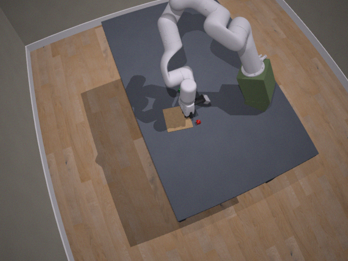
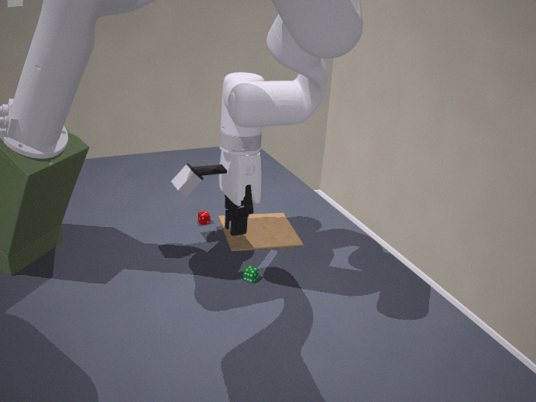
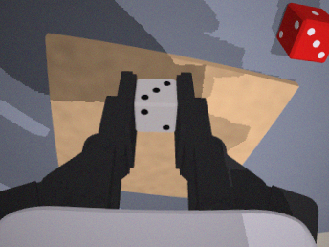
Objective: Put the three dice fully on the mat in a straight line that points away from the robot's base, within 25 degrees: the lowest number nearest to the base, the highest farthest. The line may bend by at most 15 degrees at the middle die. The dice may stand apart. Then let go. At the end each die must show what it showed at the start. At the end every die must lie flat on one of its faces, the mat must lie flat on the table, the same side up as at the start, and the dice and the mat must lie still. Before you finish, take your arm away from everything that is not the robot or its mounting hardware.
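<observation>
My gripper is now 10 mm above the white die. Also, from my hand: mat: 50 mm ahead, 30 mm below, 10 mm to the right; red die: 80 mm to the left, 30 mm behind, 20 mm below; green die: 140 mm to the right, 70 mm behind, 20 mm below.
</observation>
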